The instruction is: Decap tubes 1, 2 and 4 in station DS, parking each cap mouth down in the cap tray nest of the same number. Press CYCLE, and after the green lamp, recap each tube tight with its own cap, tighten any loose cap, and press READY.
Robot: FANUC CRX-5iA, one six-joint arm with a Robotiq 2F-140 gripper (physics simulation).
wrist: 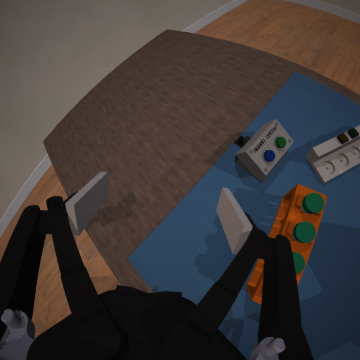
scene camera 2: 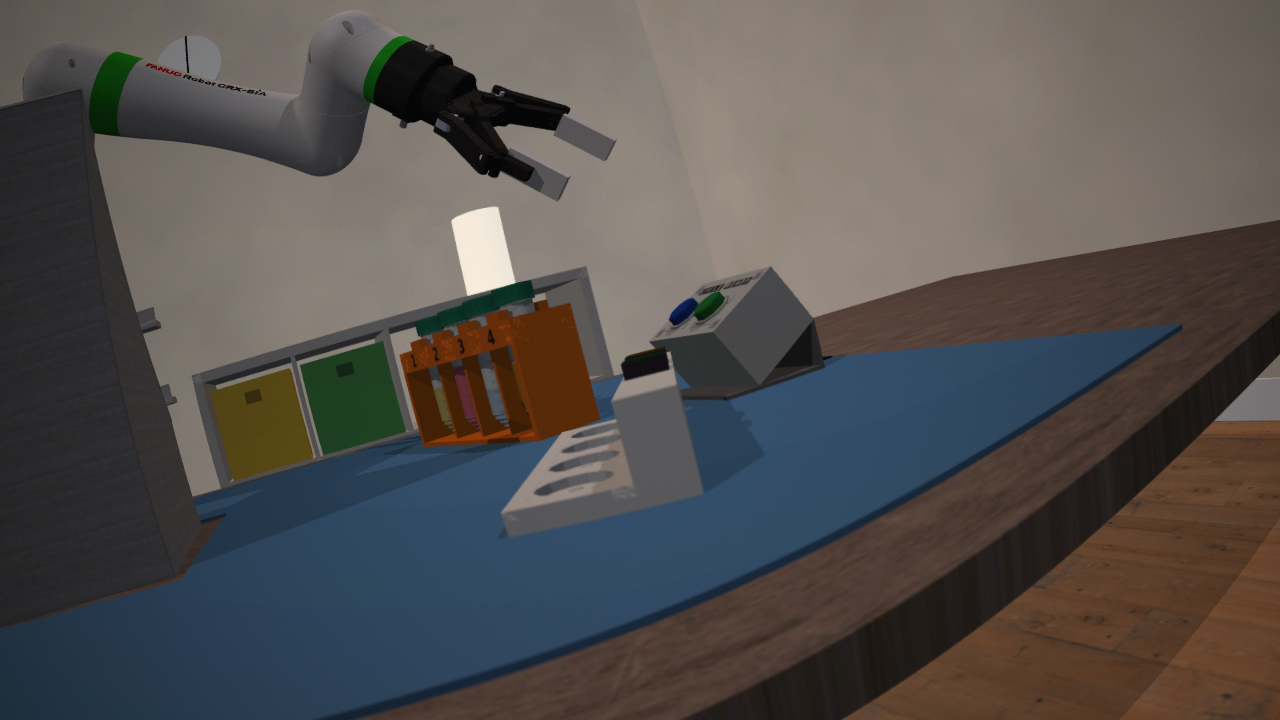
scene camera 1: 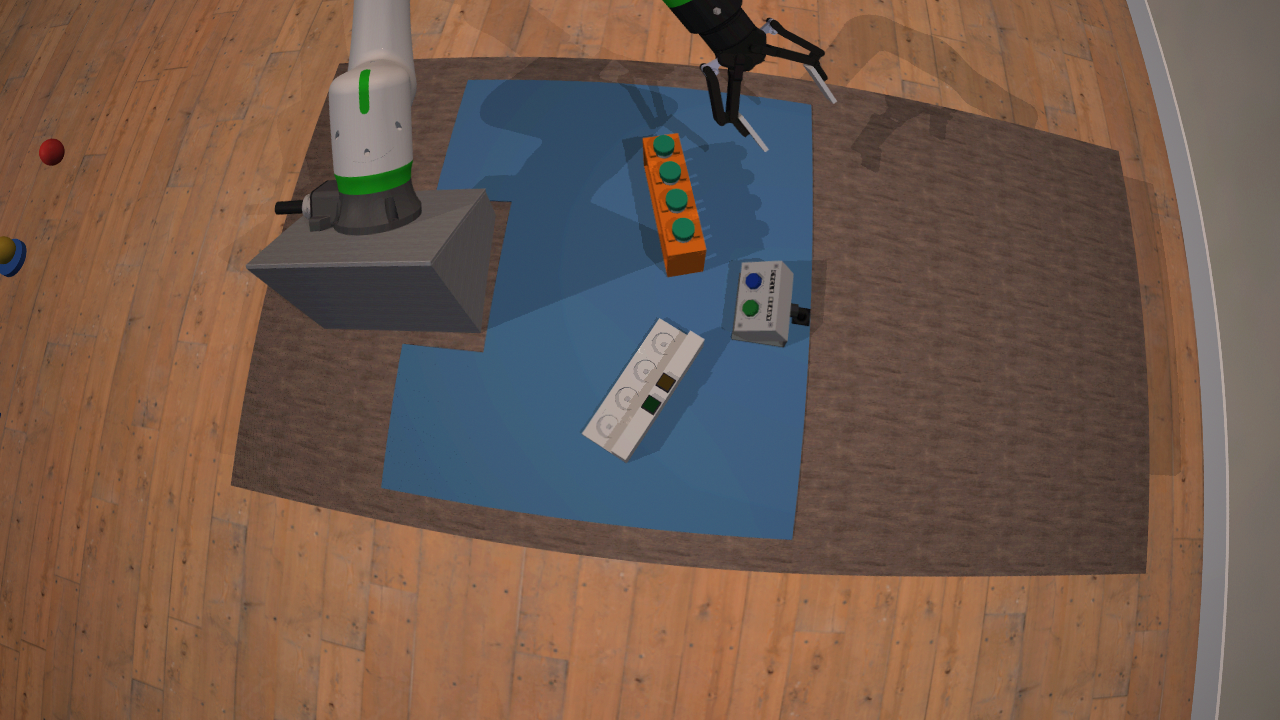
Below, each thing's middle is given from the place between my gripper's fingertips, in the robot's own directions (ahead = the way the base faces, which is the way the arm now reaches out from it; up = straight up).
Labels:
Now: hand 23 cm to the left of the grey button box (scene camera 2: 734, 336), 20 cm above it and 1 cm past it.

